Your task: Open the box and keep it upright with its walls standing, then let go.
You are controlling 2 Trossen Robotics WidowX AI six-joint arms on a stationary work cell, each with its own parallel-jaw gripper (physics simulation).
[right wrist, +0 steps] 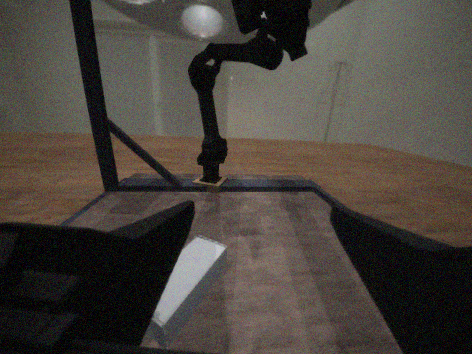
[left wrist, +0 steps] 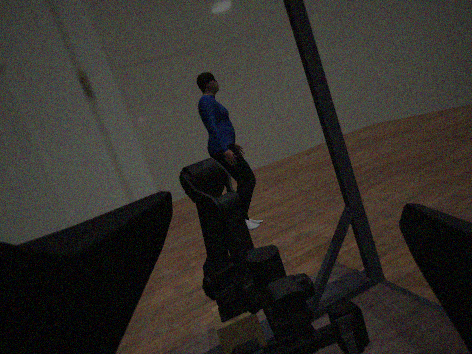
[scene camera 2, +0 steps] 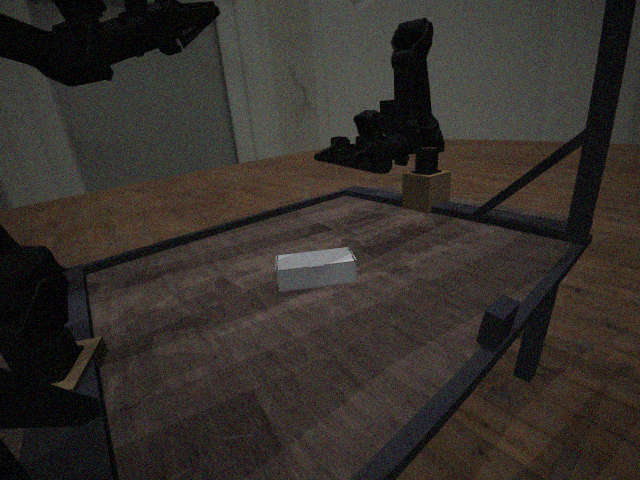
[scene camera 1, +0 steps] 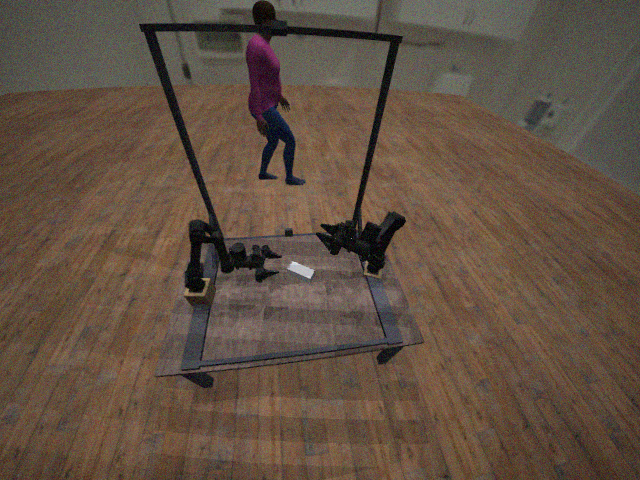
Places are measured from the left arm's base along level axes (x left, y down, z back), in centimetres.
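Pixels of known places: left gripper, fingertip midpoint: (left wrist: 284, 208) (scene camera 2: 216, 7) (scene camera 1: 318, 228); right gripper, fingertip midpoint: (right wrist: 262, 210) (scene camera 2: 325, 159) (scene camera 1: 280, 264); left arm's base, link origin: (right wrist: 211, 179) (scene camera 2: 49, 367) (scene camera 1: 373, 269); right arm's base, link origin: (left wrist: 232, 310) (scene camera 2: 426, 172) (scene camera 1: 197, 286).
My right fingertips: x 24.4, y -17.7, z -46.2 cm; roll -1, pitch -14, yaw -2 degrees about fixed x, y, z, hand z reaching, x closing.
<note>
Ahead of a thing's pixels: the offset from my right fingertips to its top centre. Level surfaces: height alone.
A small white box @[dx -10.8, dy +16.0, dz +6.7 cm] (scene camera 1: 300, 270) (scene camera 2: 316, 268) (right wrist: 192, 277) stands on the table top, long and low, with its lid lying closed. My right gripper (scene camera 1: 279, 264) (scene camera 2: 317, 156) (right wrist: 262, 210) is open and empty, above the table and to the left of the box in scene camera 1. In the right wrist view the box lies partly behind one finger. My left gripper (scene camera 1: 319, 229) (left wrist: 284, 208) is open and empty, raised high and apart from the box, behind and to the right of it in scene camera 1. The box does not show in the left wrist view.
The table @[dy +20.5 cm] (scene camera 1: 299, 320) has a dark metal rim and a tall overhead frame (scene camera 1: 178, 116) (left wrist: 325, 107). A small dark block @[dx -37.2, dy +14.7, dz -10.4 cm] (scene camera 1: 288, 232) (scene camera 2: 497, 321) sits at one edge. A person in pink (scene camera 1: 264, 72) and a person in blue (left wrist: 216, 120) stand beyond the table.
</note>
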